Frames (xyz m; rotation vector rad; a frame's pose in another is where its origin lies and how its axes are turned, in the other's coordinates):
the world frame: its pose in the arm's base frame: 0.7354 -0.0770 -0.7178 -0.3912 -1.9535 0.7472
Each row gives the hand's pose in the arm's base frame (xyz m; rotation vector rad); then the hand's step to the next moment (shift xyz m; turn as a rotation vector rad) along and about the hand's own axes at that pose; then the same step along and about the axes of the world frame.
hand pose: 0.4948 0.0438 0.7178 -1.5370 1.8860 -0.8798
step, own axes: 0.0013 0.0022 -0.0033 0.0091 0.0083 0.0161
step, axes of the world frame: 0.0020 -0.0005 0.0037 -0.0195 0.0029 0.0045
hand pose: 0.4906 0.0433 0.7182 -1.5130 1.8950 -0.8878
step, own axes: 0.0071 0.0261 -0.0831 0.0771 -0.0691 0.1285
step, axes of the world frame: 0.0657 -0.0100 0.0568 -0.1370 -0.0666 -0.0634
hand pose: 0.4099 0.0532 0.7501 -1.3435 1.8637 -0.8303
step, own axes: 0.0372 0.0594 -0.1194 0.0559 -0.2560 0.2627
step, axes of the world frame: 0.0701 -0.0087 0.1191 -0.2079 -0.1592 -0.2629
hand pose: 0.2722 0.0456 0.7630 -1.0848 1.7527 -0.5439
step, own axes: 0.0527 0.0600 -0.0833 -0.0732 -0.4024 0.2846
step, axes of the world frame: 0.0137 0.0089 0.1142 -0.1212 -0.2403 -0.4194
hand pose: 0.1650 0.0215 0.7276 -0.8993 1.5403 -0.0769
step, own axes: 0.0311 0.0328 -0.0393 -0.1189 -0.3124 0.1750
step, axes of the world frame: -0.0082 0.0148 0.0574 -0.0229 -0.2126 -0.3108
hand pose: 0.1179 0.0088 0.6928 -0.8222 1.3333 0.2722
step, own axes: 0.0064 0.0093 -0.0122 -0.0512 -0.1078 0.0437
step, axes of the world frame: -0.0020 0.0042 0.0160 0.0010 -0.0851 -0.0944
